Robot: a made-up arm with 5 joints.
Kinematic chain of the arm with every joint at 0, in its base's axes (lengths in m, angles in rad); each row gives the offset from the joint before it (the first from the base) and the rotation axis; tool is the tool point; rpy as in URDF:
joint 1: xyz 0.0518 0 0.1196 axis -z
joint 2: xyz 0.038 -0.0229 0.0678 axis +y
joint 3: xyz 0.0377 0 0.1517 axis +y
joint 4: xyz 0.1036 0 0.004 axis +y
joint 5: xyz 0.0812 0.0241 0 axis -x
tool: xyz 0 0 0 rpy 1.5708 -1.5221 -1.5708
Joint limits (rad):
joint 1: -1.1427..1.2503
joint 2: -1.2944..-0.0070
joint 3: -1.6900..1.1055
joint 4: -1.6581..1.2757
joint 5: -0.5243..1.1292
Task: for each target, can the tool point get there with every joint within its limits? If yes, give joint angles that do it. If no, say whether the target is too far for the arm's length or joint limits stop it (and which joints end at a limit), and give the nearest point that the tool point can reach.
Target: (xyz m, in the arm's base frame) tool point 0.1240 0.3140 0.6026
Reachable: no: too far | nearest point 0.1335 0.1820 0.4757 | short by 0.183 m
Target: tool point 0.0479 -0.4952 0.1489
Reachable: no: too far | nearest point -0.0626 -0.2478 0.2404 | short by 0.286 m
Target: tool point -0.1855 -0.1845 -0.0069
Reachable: no: joint limits stop it (at a limit: joint 2, joint 3) | nearest point -0.1278 -0.1397 0.2007 | short by 0.220 m
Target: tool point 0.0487 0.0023 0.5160
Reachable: yes | joints 0.3230 -0.2578 -1.2379 -0.6365 0.3449
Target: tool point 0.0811 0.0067 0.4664
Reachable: yes | joints -0.1847 -0.9389 0.0275 -0.2561 0.6825
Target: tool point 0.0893 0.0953 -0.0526
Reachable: no: joint limits stop it (at a limit: joint 1, joint 2, joint 3) | nearest point 0.1002 0.1089 0.1680 | short by 0.221 m
